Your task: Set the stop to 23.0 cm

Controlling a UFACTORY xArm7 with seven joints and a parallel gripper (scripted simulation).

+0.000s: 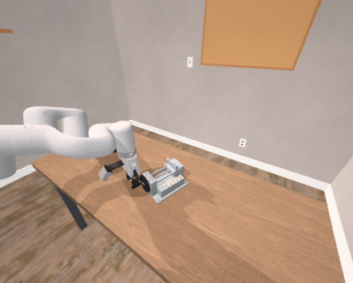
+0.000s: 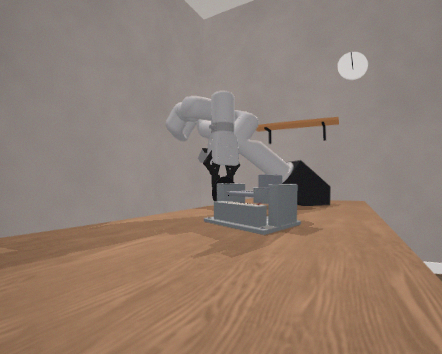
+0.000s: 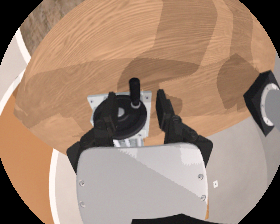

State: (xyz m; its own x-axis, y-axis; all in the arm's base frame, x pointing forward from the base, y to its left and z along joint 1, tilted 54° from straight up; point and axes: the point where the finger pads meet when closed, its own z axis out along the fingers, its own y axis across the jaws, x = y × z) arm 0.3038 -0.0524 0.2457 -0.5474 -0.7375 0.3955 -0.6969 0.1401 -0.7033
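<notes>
Right now my hand is 40 mm above the handwheel, 20 mm short of it and 10 mm to the right of it. The rest, counted from my hand: sliding stop block: 160 mm ahead, 140 mm to the left, 10 mm below.
</notes>
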